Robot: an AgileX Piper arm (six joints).
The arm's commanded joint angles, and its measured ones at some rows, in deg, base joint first. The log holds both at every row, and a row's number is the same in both.
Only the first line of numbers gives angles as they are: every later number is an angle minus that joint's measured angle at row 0.
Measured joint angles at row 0: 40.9 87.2 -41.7 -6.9 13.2 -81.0
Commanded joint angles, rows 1 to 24: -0.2 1.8 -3.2 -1.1 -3.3 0.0; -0.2 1.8 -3.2 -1.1 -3.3 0.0; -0.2 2.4 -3.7 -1.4 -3.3 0.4; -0.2 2.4 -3.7 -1.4 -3.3 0.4; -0.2 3.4 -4.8 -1.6 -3.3 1.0; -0.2 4.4 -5.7 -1.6 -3.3 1.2; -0.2 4.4 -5.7 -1.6 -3.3 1.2; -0.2 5.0 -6.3 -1.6 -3.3 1.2; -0.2 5.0 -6.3 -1.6 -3.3 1.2; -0.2 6.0 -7.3 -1.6 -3.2 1.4; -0.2 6.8 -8.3 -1.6 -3.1 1.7; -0.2 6.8 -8.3 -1.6 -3.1 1.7; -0.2 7.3 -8.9 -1.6 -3.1 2.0; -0.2 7.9 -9.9 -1.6 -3.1 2.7; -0.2 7.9 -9.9 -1.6 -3.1 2.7; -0.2 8.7 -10.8 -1.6 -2.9 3.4; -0.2 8.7 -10.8 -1.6 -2.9 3.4; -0.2 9.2 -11.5 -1.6 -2.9 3.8; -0.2 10.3 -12.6 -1.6 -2.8 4.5; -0.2 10.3 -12.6 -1.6 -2.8 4.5; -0.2 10.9 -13.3 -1.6 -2.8 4.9; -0.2 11.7 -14.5 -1.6 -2.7 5.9; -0.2 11.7 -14.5 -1.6 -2.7 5.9; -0.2 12.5 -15.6 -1.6 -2.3 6.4
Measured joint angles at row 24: 0.0 12.2 -13.2 -1.2 0.1 5.0
